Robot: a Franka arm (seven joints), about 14 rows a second.
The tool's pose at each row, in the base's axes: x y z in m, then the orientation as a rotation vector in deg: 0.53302 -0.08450 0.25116 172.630 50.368 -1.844; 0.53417 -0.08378 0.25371 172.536 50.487 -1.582; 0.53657 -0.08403 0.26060 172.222 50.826 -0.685; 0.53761 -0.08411 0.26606 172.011 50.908 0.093; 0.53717 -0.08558 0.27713 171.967 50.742 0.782; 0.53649 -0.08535 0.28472 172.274 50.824 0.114; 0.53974 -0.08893 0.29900 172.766 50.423 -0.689; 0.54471 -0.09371 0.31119 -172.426 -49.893 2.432; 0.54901 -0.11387 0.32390 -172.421 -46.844 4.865
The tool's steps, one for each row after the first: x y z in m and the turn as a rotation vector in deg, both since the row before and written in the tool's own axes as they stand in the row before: 0.00130 0.00000 -0.00258 -0.105 0.143 -0.089; 0.00176 0.00150 -0.00692 -0.366 0.489 -0.261; 0.00078 0.00066 -0.00546 -0.314 0.425 -0.086; -0.00119 0.00111 -0.01106 -0.209 0.397 0.096; -0.00041 -0.00045 -0.00760 0.424 -0.320 0.004; 0.00078 0.00487 -0.01425 0.491 -0.390 0.332; 0.00153 0.00668 -0.01221 0.802 -0.926 0.262; -0.00743 0.01914 -0.01284 1.206 -1.274 1.873
